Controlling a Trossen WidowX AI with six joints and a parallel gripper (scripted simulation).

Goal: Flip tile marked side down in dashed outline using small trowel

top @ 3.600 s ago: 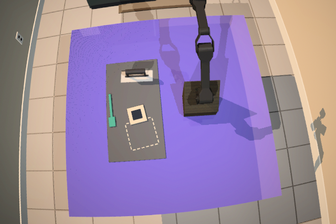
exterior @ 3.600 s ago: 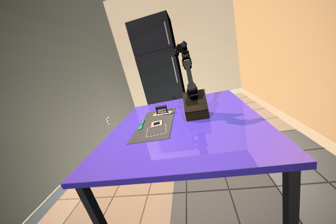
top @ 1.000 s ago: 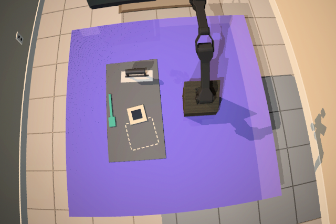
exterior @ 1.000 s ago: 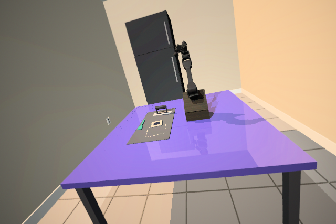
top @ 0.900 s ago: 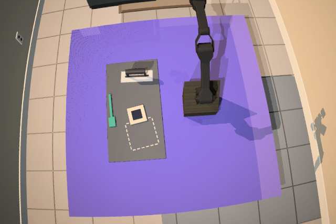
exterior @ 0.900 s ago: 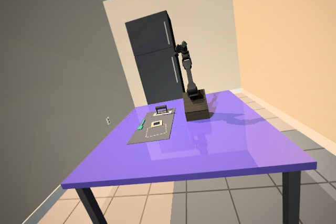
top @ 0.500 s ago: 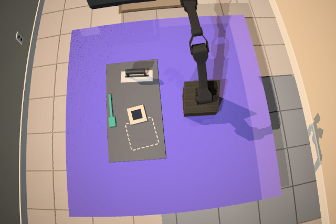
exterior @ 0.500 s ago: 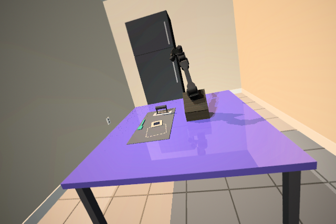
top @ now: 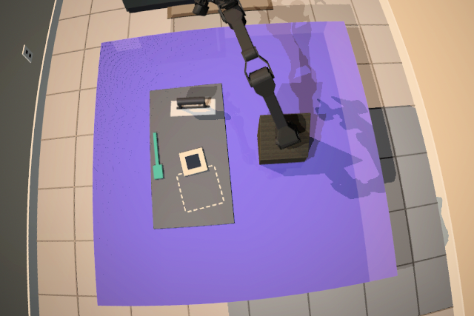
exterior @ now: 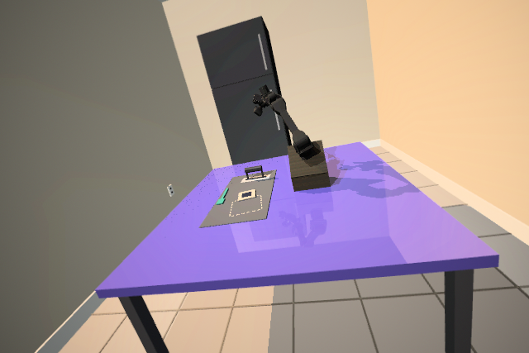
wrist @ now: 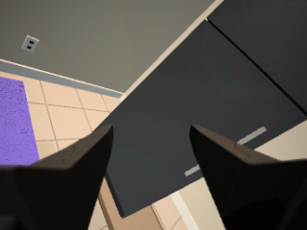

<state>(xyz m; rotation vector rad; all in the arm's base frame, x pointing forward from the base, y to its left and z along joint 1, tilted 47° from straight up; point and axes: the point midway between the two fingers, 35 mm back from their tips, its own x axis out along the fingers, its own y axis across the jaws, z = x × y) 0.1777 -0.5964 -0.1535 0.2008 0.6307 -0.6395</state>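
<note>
The trowel is 430 mm below my gripper tip, 310 mm to the left of it and 70 mm ahead of it. Round my gripper tip: grey mat: 510 mm to the left, 480 mm below, 150 mm ahead; green flat tool: 520 mm to the left, 460 mm below, 290 mm ahead; tile: 550 mm to the left, 460 mm below, 140 mm ahead.
</note>
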